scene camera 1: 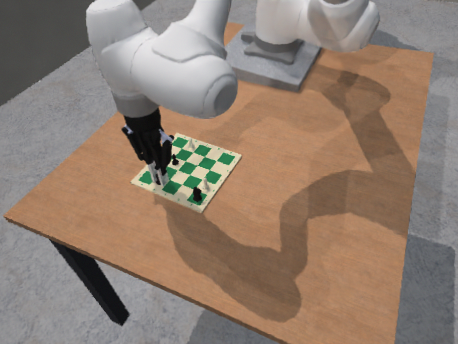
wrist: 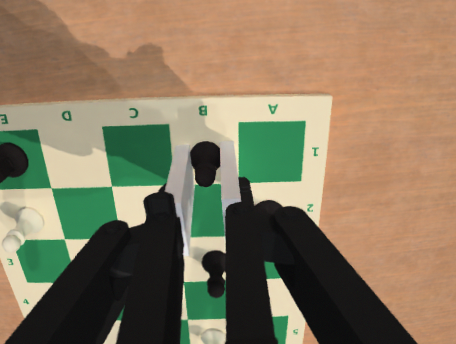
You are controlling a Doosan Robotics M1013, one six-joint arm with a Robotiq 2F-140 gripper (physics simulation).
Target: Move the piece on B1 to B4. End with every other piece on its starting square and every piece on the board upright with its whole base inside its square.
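Frame: origin at the arm's base, x up, y right, z ahead, level; centimetres.
Seen in the pictures: gripper, between the fingertips: (scene camera 1: 160,180) (wrist: 206,164); arm's base, origin of its link: (scene camera 1: 274,47).
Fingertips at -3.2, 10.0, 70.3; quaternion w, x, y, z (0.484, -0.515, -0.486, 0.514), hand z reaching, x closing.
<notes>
Offsets run from my fingertips to a thing's top centre, as dx, dy, dz. Level surfaces: height alone.
The black piece @(+3.1, +0.0, +0.5) (wrist: 205,161) stands on B1, between my gripper's two pale fingers. My gripper (scene camera 1: 159,181) (wrist: 206,164) is shut on it, low over the board (scene camera 1: 237,157) (wrist: 320,125). The piece looks upright in the wrist view; in the scene view the fingers mostly hide it. Along column B, another black piece @(+3.1, -0.5, -7.1) (scene camera 1: 174,160) (wrist: 214,265) stands on B3, and B4 shows no piece. A white piece @(+3.1, -1.9, -14.5) (scene camera 1: 191,145) (wrist: 212,335) stands on B5.
A black piece @(+3.9, -11.6, +2.1) (scene camera 1: 197,194) (wrist: 13,159) stands on E1 and a white piece @(+3.1, -11.9, -2.1) (scene camera 1: 205,184) (wrist: 30,221) on E2. A black piece @(+3.3, +3.2, -4.0) (wrist: 270,206) by A2 is mostly hidden behind the right finger. The board lies on a wooden table @(dx -0.6) (scene camera 1: 340,125).
</notes>
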